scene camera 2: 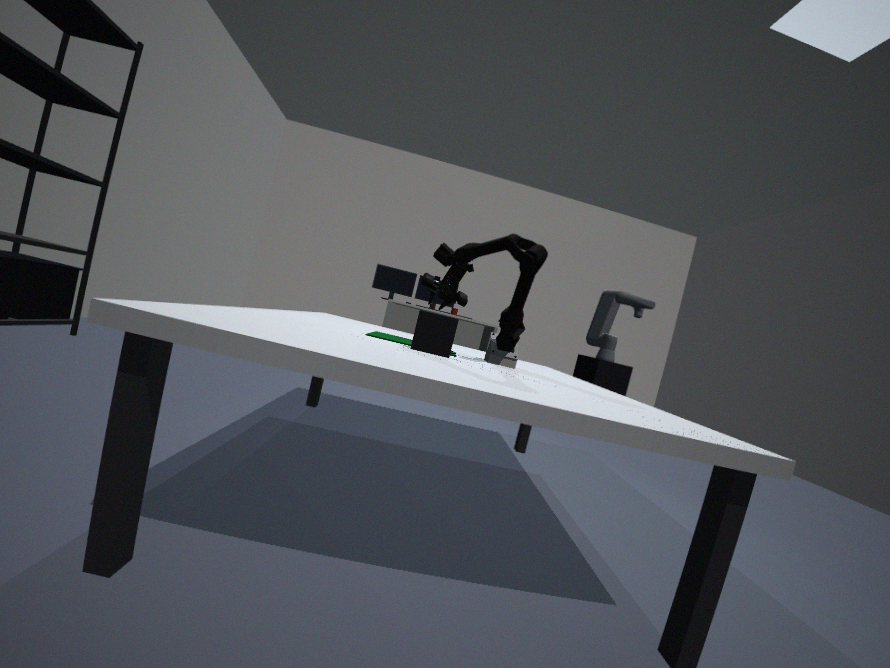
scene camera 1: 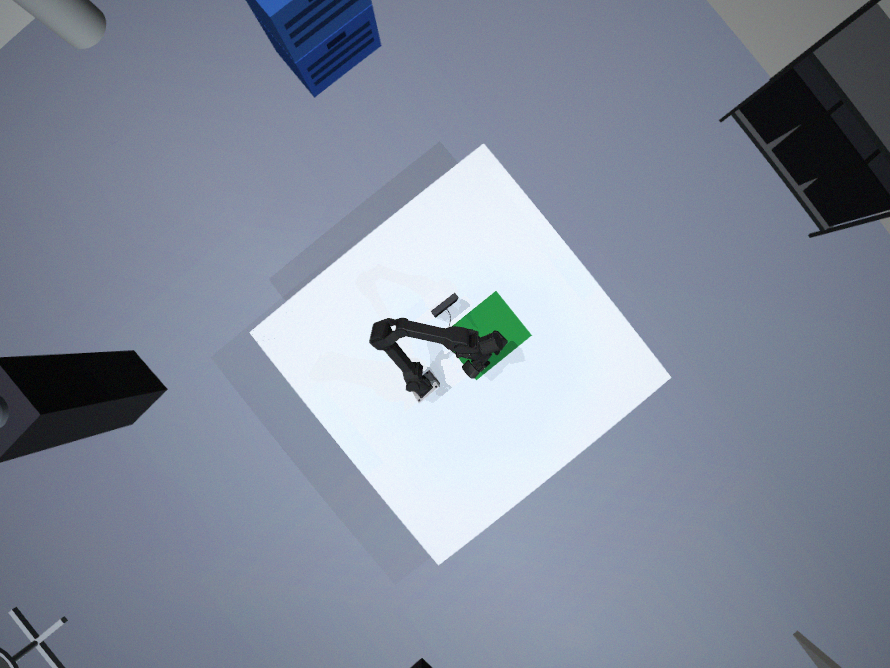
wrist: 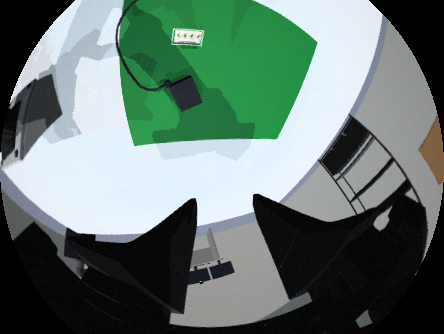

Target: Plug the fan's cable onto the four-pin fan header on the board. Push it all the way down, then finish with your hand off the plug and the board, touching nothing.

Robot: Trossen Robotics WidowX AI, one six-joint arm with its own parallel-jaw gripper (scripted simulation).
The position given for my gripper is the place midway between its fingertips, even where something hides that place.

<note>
I see my gripper [scene camera 2: 433, 306], a fan [scene camera 2: 434, 333], a green board [scene camera 1: 493, 313] and a dark plug [wrist: 185, 93].
My gripper is seen too in the wrist view [wrist: 225, 201]. The green board also shows in the wrist view [wrist: 249, 70].
</note>
